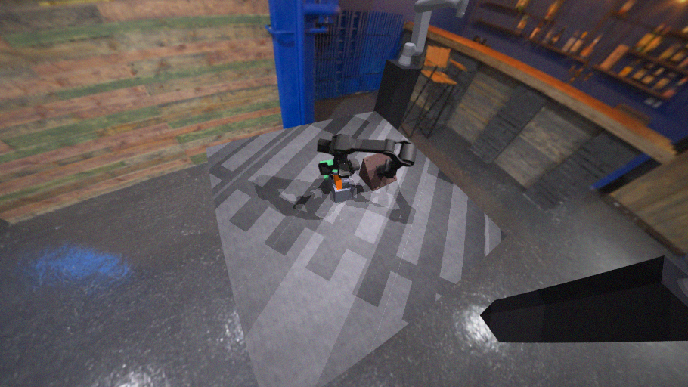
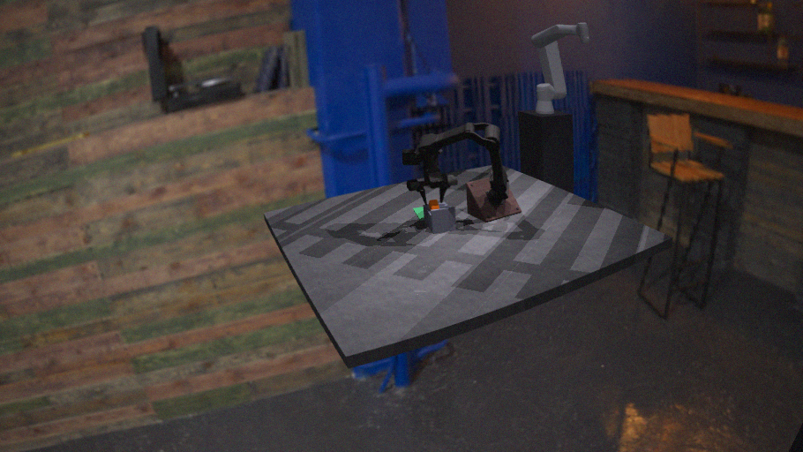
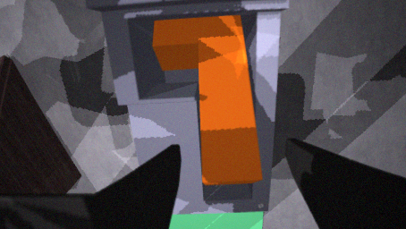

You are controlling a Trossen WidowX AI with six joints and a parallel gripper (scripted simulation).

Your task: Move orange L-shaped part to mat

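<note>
My gripper tip is now 4 cm to the right of the orange L-shaped part, 4 cm above it and 1 cm past it. Round my gripper tip: green mat (14 cm to the right, 10 cm below, 4 cm behind).
</note>
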